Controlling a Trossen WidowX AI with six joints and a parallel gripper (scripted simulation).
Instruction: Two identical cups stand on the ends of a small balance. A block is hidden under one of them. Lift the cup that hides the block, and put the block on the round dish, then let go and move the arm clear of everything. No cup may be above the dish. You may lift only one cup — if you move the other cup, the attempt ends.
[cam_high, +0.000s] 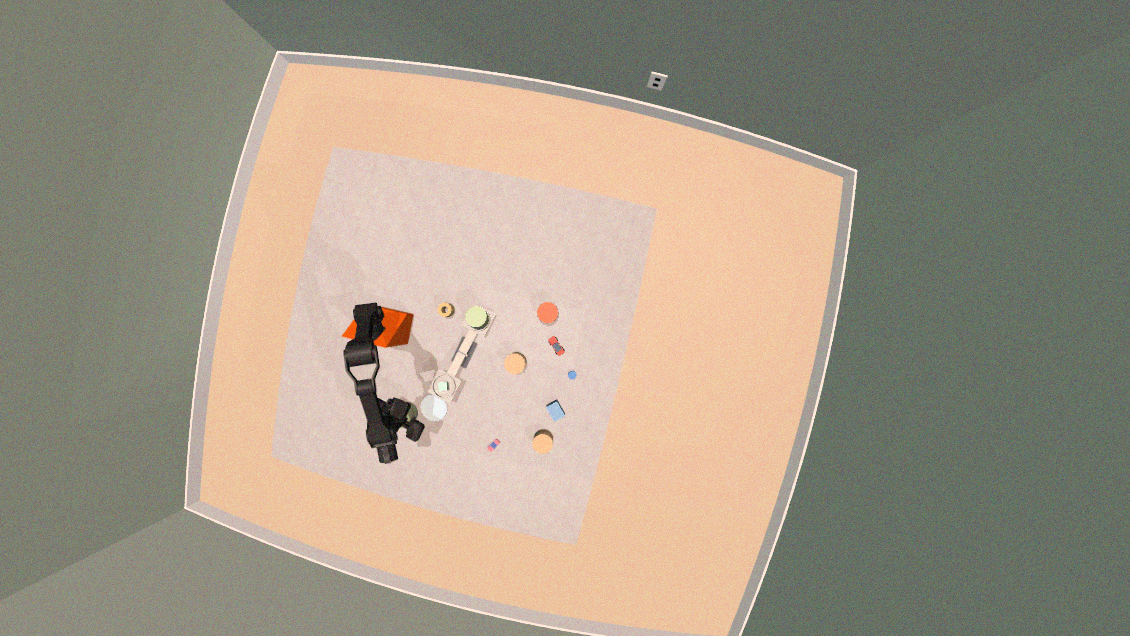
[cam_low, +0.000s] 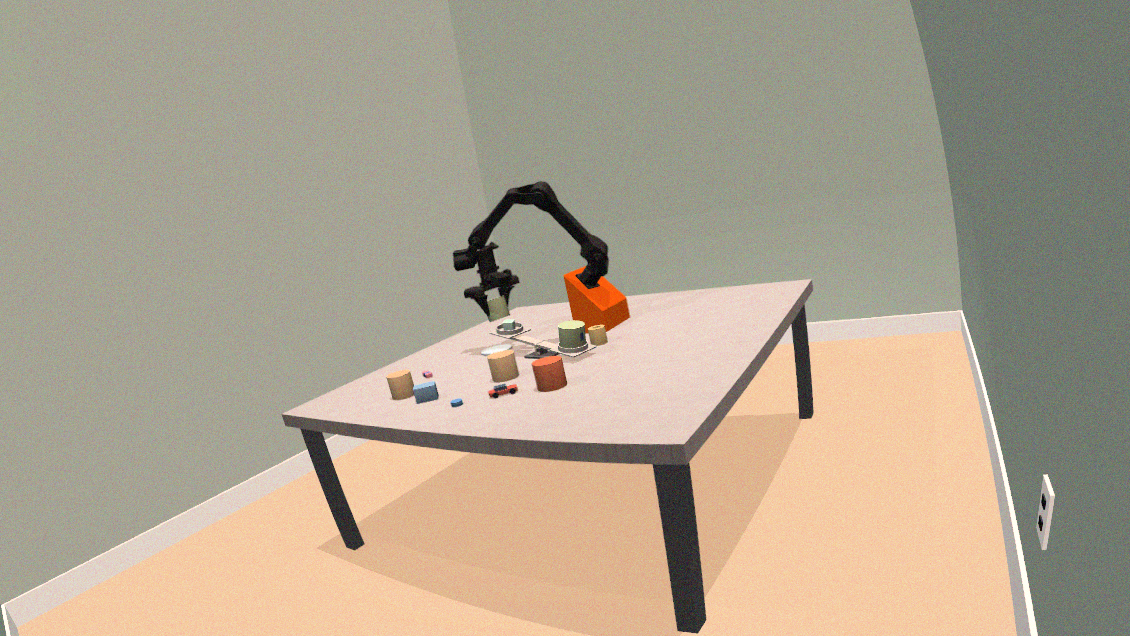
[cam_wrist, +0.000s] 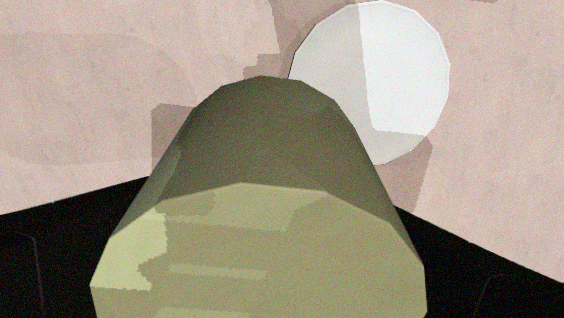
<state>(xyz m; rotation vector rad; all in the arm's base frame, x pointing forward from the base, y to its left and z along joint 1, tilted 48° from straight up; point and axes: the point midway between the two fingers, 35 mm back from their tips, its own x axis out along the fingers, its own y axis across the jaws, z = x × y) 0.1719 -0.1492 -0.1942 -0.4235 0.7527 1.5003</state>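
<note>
My gripper tip is 100 mm short of the green block, 130 mm to the right of it and 20 mm above it. Round my gripper tip: yellow ring 20 mm ahead, 380 mm to the left, 80 mm below; then white round dish 60 mm ahead, 20 mm to the left, 110 mm below; then pink piece 310 mm ahead, 40 mm to the right, 100 mm below.
</note>
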